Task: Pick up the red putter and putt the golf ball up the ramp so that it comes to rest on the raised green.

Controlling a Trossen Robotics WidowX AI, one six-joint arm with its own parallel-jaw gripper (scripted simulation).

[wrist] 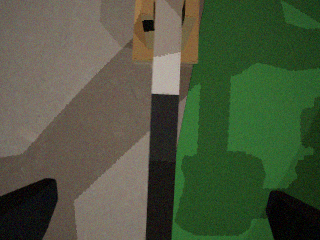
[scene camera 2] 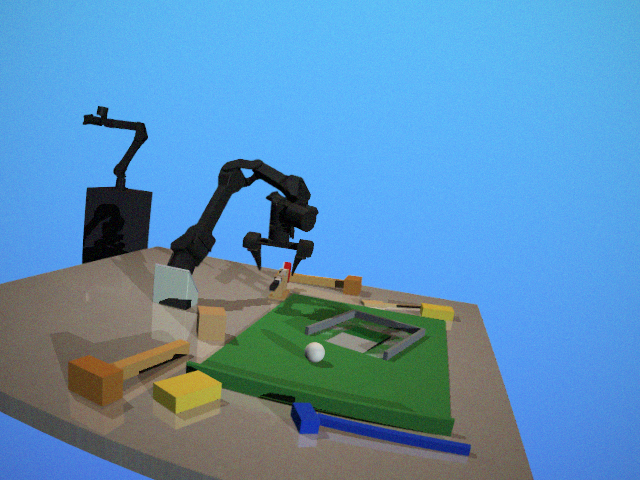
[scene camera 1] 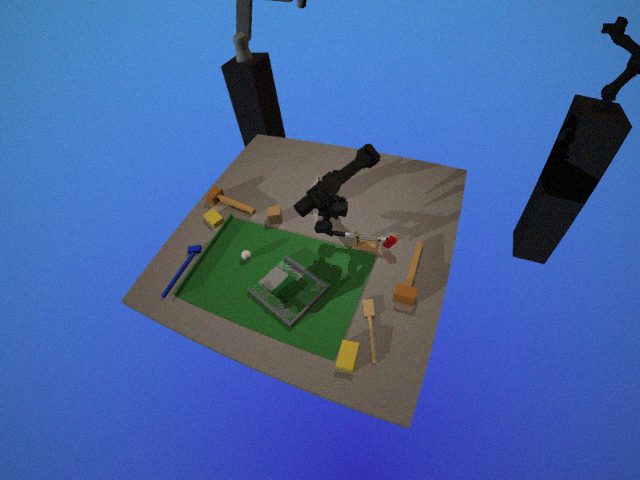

My gripper (scene camera 2: 276,272) is open, with nothing in its grasp. Further things: a blue putter (scene camera 2: 306,420) and a tan cube (scene camera 2: 211,321).
My gripper also shows in the wrist view (wrist: 163,197) and in scene camera 1 (scene camera 1: 334,227). The wrist view misses the blue putter: it is out of frame. The wrist view misses the tan cube: it is out of frame.
